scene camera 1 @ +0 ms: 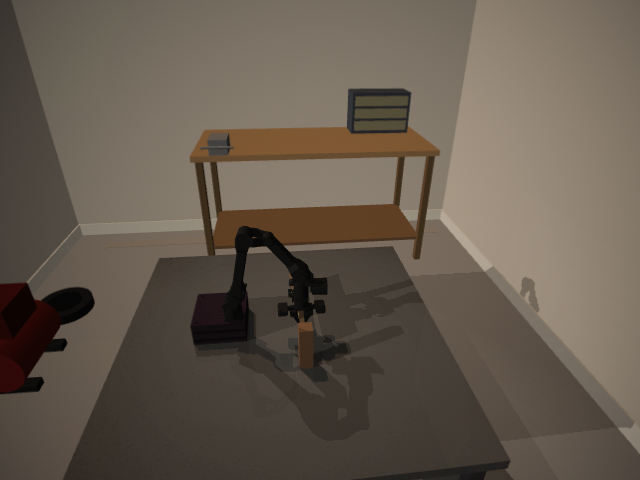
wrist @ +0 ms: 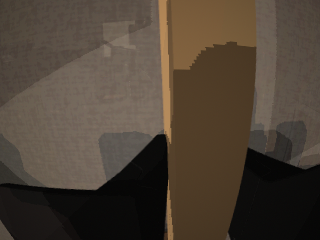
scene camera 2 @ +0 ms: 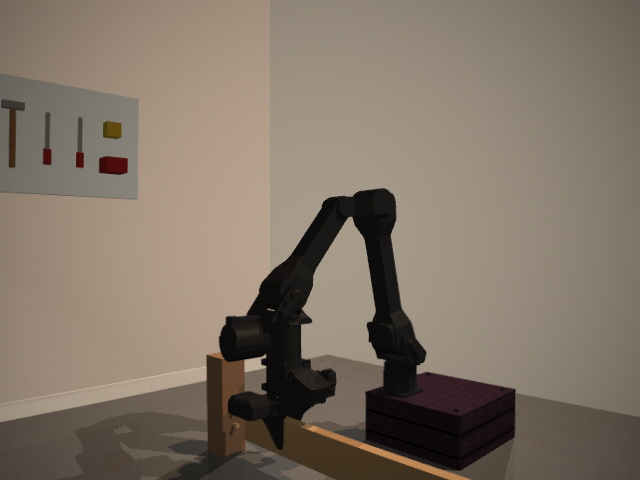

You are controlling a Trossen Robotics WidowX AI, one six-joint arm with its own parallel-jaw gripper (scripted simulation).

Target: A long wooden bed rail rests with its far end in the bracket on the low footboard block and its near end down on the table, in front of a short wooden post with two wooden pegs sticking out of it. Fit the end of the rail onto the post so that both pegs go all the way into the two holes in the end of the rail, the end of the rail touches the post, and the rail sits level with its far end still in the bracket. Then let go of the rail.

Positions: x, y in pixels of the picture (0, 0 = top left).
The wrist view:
my gripper: 183, 141
long wooden rail: 208, 62
